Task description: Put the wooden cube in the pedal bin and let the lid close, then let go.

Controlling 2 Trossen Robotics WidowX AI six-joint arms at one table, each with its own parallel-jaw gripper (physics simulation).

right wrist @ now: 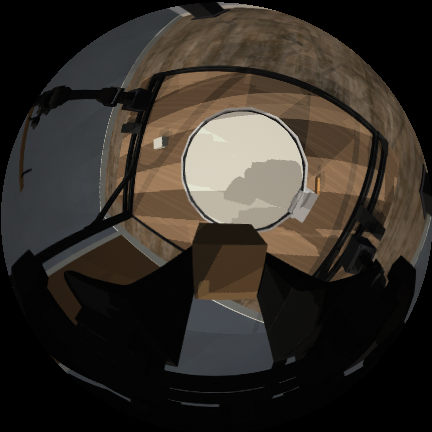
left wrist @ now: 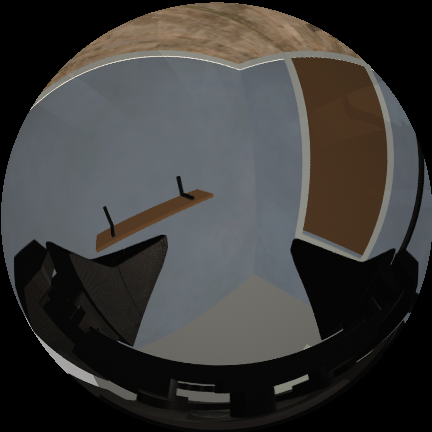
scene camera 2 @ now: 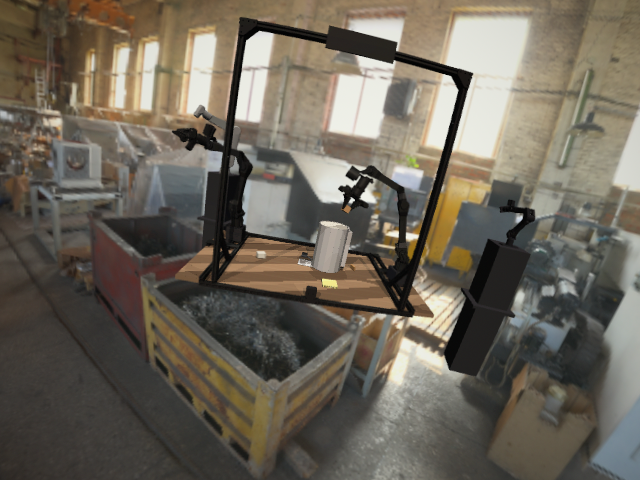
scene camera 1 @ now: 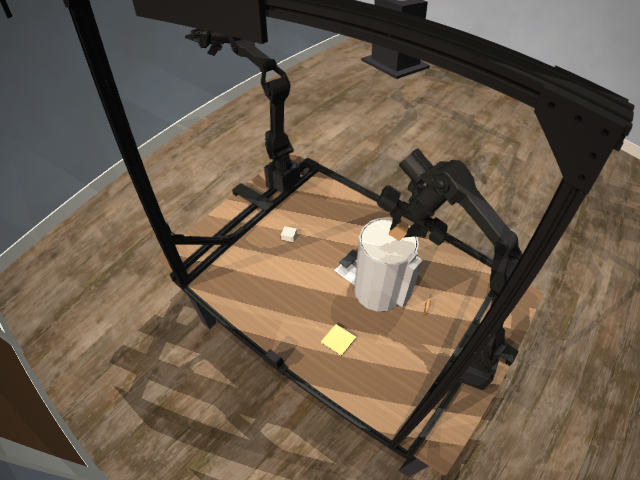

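Seen in the pictures: left gripper, fingertip midpoint: (left wrist: pixel 232 244) (scene camera 2: pixel 174 130) (scene camera 1: pixel 188 34); right gripper, fingertip midpoint: (right wrist: pixel 224 251) (scene camera 2: pixel 345 210) (scene camera 1: pixel 396 232); left arm's base at its link origin: (right wrist: pixel 129 98) (scene camera 2: pixel 236 225) (scene camera 1: pixel 281 165); right arm's base at its link origin: (right wrist: pixel 361 261) (scene camera 2: pixel 400 269) (scene camera 1: pixel 482 360).
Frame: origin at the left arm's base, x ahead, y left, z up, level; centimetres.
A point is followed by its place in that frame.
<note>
The wooden cube (scene camera 1: pixel 397 231) @(y -20.9, x 62.3, z 27.0 cm) (scene camera 2: pixel 346 208) @(y -21.2, x 61.8, z 26.5 cm) (right wrist: pixel 229 270) @(y -18.7, x 62.4, z 27.4 cm) is between the fingers of my right gripper (scene camera 1: pixel 399 230) @(y -19.7, x 61.5, z 24.9 cm) (scene camera 2: pixel 347 206) @(y -19.7, x 61.5, z 24.9 cm) (right wrist: pixel 224 251) @(y -19.7, x 61.5, z 24.9 cm), which is shut on it and holds it in the air above the bin. The pedal bin (scene camera 1: pixel 383 279) @(y -23.0, x 62.0, z 7.9 cm) (scene camera 2: pixel 329 248) @(y -23.9, x 57.1, z 3.8 cm) is a tall white-grey cylinder standing upright on the table. Its pale round lid (right wrist: pixel 240 150) @(y -13.4, x 57.3, z 15.0 cm) is closed, with a shadow across it. The bin's pedal (scene camera 1: pixel 349 259) @(y -15.5, x 44.9, z -5.3 cm) (scene camera 2: pixel 305 259) sticks out at its left side. My left gripper (scene camera 1: pixel 192 36) @(y -4.8, x -41.4, z 50.4 cm) (scene camera 2: pixel 178 133) @(y -4.8, x -41.4, z 50.4 cm) (left wrist: pixel 232 244) @(y -4.8, x -41.4, z 50.4 cm) is open and empty, raised high, away from the table.
A small white block (scene camera 1: pixel 288 234) @(y -19.1, x 21.0, z -7.6 cm) (scene camera 2: pixel 261 254) @(y -20.0, x 20.7, z -8.1 cm) (right wrist: pixel 160 142) @(y -17.9, x 22.0, z -7.6 cm) lies left of the bin on the wooden table (scene camera 1: pixel 242 263) @(y -37.3, x 15.8, z -10.4 cm). A yellow square (scene camera 1: pixel 339 339) @(y -38.5, x 59.4, z -9.4 cm) (scene camera 2: pixel 329 283) @(y -39.7, x 59.1, z -9.4 cm) lies in front of the bin. A thin orange item (scene camera 1: pixel 427 305) @(y -12.3, x 74.5, z -8.0 cm) (right wrist: pixel 318 185) @(y -12.0, x 74.4, z -8.0 cm) lies right of it. A black frame (scene camera 1: pixel 121 136) @(y -57.5, x 7.2, z 53.9 cm) (scene camera 2: pixel 235 103) @(y -56.9, x 7.6, z 64.0 cm) surrounds the table.
</note>
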